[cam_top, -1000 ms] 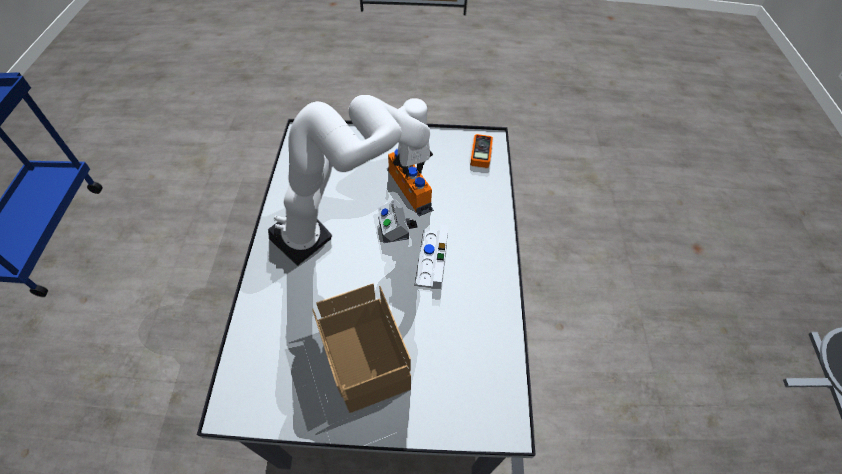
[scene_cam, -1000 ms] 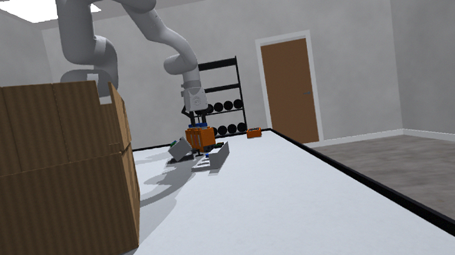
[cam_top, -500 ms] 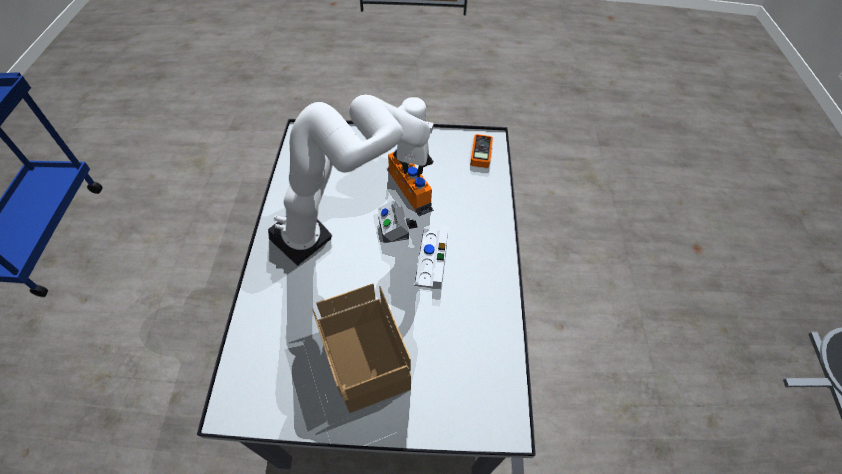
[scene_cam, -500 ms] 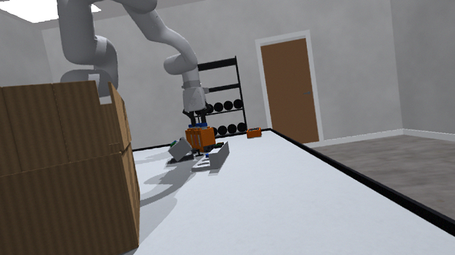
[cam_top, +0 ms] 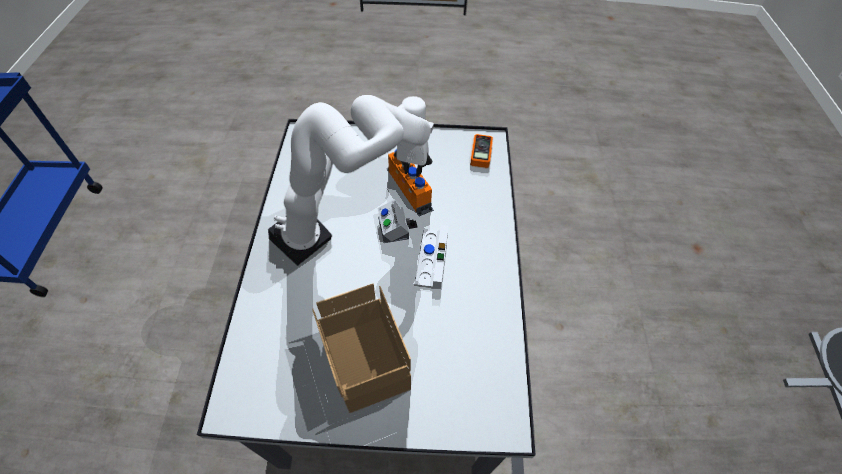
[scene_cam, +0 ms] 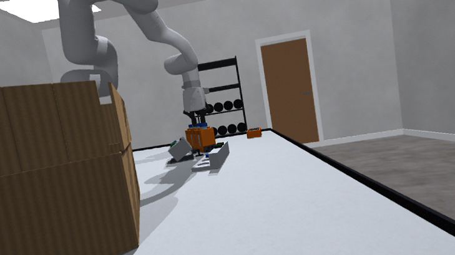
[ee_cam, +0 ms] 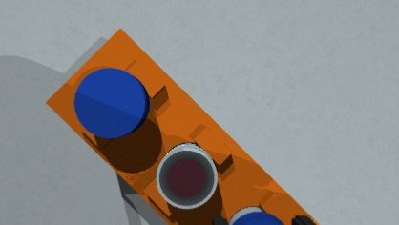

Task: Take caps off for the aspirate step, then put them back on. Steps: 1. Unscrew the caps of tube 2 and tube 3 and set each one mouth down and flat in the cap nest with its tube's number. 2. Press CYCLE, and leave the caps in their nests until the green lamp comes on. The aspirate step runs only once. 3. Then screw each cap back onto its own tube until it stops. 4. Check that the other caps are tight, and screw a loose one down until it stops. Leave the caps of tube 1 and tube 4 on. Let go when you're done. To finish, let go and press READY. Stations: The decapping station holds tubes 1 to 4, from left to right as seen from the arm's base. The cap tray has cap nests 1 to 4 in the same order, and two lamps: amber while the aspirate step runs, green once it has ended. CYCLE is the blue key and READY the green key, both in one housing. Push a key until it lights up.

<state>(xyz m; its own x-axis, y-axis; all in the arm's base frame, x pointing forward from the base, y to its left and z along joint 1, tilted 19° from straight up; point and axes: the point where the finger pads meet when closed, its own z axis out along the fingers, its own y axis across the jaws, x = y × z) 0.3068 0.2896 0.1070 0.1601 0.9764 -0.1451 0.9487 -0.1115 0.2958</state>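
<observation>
Now: hand 9 cm short of the blue cap, 25 cm to the left of it and 12 cm above it. Also, from my hand: green key (6 cm behind, 19 cm to the right, 6 cm below); then blue key (8 cm behind, 15 cm to the right, 6 cm below); then grey key housing (5 cm behind, 17 cm to the right, 8 cm below).
</observation>
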